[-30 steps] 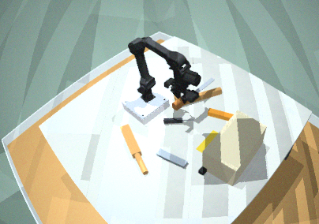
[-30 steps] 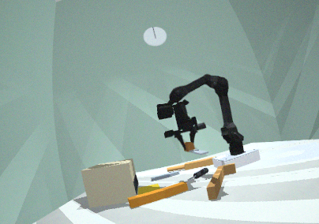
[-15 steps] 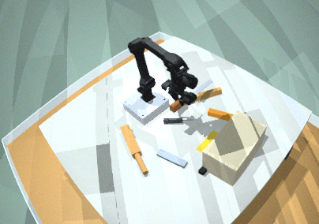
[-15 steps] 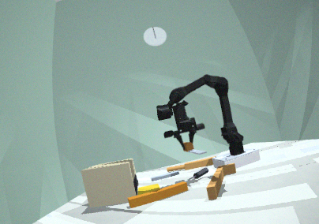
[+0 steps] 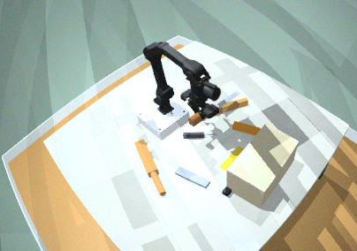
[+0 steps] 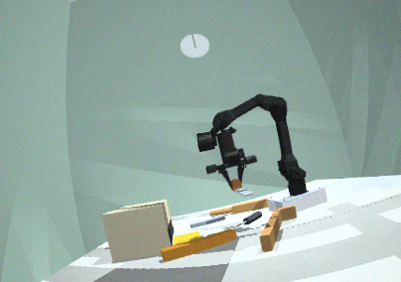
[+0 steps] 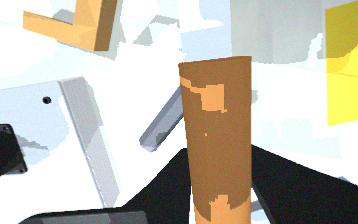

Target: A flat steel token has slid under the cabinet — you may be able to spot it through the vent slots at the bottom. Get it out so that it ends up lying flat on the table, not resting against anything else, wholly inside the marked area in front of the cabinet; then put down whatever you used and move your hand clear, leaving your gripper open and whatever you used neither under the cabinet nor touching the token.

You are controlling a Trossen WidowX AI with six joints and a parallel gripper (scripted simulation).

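The grey flat bar lies 18 cm to the right of my gripper tip, 15 cm ahead of it and 14 cm below it. The rest, counted from my gripper tip: orange paddle 29 cm to the right, 12 cm below; orange bar 20 cm to the left, 15 cm ahead, 13 cm below.
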